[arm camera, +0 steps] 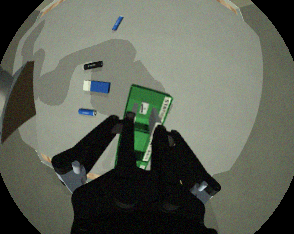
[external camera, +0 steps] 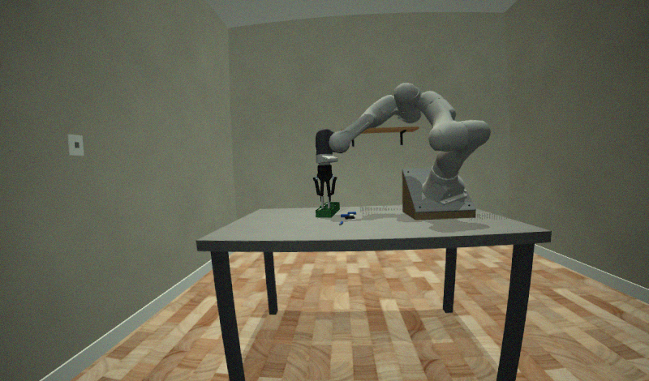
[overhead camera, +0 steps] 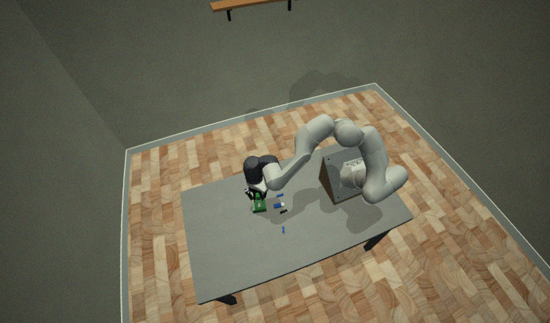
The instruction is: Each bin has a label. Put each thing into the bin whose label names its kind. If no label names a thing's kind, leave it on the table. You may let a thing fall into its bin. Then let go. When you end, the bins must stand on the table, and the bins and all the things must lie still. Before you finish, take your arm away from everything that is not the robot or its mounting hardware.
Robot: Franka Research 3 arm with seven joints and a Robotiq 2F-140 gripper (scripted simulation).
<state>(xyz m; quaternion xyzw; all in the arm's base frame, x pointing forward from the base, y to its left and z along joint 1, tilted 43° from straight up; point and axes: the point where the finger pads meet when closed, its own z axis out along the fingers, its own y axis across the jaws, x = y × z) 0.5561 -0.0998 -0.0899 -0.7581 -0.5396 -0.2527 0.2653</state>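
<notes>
The blue-and-white piece is 11 cm behind my hand, 7 cm below it and 5 cm to the left of it. From my hand the other things lie so: green bin (8 cm to the right, 5 cm below, 2 cm behind); black piece (11 cm behind, 10 cm to the left, 7 cm below); pale grey piece (6 cm below).
</notes>
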